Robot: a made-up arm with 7 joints.
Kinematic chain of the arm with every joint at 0, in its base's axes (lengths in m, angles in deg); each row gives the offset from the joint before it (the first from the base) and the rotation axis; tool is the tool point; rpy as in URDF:
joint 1: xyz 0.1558 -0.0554 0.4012 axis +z
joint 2: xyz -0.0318 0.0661 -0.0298 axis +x
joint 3: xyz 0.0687 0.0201 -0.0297 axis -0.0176 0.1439 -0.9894
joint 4: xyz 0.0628 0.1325 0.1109 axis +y
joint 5: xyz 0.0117 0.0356 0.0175 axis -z
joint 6: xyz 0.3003 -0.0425 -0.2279 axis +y
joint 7: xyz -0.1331 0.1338 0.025 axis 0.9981 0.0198 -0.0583
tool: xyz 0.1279 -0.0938 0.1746 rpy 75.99 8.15 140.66
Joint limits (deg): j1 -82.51..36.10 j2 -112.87..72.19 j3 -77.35..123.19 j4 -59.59..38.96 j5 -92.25..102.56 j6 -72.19..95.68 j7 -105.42..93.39
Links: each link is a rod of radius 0.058 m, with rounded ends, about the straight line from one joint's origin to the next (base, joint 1, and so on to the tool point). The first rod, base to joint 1, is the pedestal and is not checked.
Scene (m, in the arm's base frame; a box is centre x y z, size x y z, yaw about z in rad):
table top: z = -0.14
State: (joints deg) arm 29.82 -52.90 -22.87 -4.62 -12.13 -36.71 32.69
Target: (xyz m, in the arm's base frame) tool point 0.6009 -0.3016 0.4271
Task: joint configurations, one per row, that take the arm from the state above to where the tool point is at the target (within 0.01 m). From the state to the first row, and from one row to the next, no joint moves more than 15 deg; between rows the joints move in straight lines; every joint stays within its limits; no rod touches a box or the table.
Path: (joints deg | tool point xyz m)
1: 16.09 -54.11 -9.77 -9.05 -11.85 -38.48 43.82 | 0.4592 0.2052 0.2024
2: 2.35 -55.32 3.34 -13.48 -11.58 -40.26 54.95 | 0.5832 0.0630 0.2614
3: -11.38 -56.52 16.44 -17.91 -11.30 -42.03 66.08 | 0.6336 -0.1184 0.3369
4: -25.12 -57.73 29.55 -22.33 -11.02 -43.81 77.21 | 0.6009 -0.3017 0.4271

